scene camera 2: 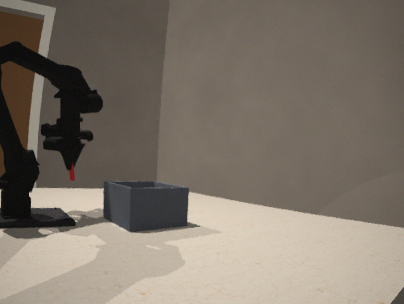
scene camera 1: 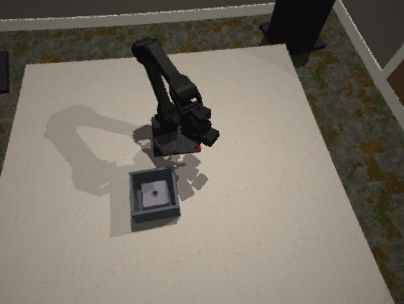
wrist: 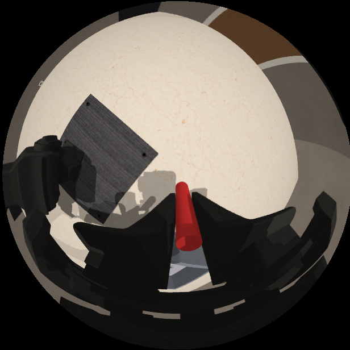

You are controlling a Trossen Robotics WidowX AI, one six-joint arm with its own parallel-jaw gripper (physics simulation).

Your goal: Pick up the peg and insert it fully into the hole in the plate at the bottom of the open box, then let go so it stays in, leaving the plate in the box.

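Frame: origin at the arm's base, x ahead, y left, z up, level; metres.
Seen in the pictures: gripper, fingertip midpoint: (scene camera 2: 70, 169) (scene camera 1: 198, 142); arm's base, link origin: (scene camera 2: 14, 216) (scene camera 1: 168, 126).
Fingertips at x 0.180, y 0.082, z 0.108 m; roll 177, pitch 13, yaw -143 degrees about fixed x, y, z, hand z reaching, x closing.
Observation:
Offsets run from my fingertips to a thing's top centre. Level surfaces: height alone.
The red peg @[dx +0.001, dy -0.004, dz +0.049 m] (scene camera 1: 198, 146) (scene camera 2: 72, 173) (wrist: 187, 222) is held between the fingertips, nearly upright, with its lower end sticking out below them. My gripper (scene camera 2: 71, 166) (wrist: 183, 197) is shut on the peg, in the air above the table; in scene camera 2 the peg's lower end is a little above the height of the box rim, to the left of the box. The open blue-grey box @[dx +0.120, dy -0.203, dz -0.022 m] (scene camera 1: 133, 202) (scene camera 2: 159, 209) (wrist: 192, 274) stands on the table. The light plate @[dx +0.120, dy -0.203, dz -0.059 m] (scene camera 1: 162, 201) lies on its floor, with a dark round hole near the plate's middle. In scene camera 2 the box walls hide the plate.
The arm's dark base plate (scene camera 1: 172, 145) (scene camera 2: 55, 217) (wrist: 112, 155) lies on the pale table @[dz -0.120 m] (scene camera 1: 260, 225) (scene camera 2: 280, 250) (wrist: 200, 90), behind the box in scene camera 1. The box walls stand up around the plate. A dark stand (scene camera 1: 300, 22) is beyond the table's far edge.

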